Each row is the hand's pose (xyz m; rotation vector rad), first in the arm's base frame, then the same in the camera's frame.
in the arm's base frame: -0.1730 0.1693 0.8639 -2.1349 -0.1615 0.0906
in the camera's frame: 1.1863 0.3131 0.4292 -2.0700 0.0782 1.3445
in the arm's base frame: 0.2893 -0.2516 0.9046 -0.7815 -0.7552 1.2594
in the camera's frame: 1.6261 0.0120 0.0999 -0.1810 0.0758 1.8275
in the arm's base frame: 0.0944 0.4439 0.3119 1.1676 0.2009 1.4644
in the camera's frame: 0.8088 0.4086 -0.1184 1.5778 1.2444 0.9877
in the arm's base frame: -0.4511 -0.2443 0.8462 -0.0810 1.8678 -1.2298
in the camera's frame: 1.1830 -0.1169 0.6819 -1.2511 2.3033 -1.2951
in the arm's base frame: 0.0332 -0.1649 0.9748 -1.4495 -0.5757 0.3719
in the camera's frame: 1.5085 0.0774 0.3447 -1.2324 0.0315 1.3405
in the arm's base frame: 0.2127 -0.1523 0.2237 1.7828 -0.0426 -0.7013
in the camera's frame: 1.0348 -0.1534 -0.2199 1.0316 0.7437 -1.1711
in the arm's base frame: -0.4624 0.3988 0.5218 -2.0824 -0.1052 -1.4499
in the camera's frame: 0.6859 0.3564 0.4632 -2.5956 -0.2415 -0.1744
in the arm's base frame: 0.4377 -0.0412 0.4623 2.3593 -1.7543 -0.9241
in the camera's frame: 1.2920 0.0695 -0.2835 1.5267 -0.9951 -1.3307
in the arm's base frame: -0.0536 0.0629 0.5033 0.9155 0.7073 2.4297
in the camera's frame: 1.0199 0.1040 0.1391 -1.9292 -1.5099 -1.9077
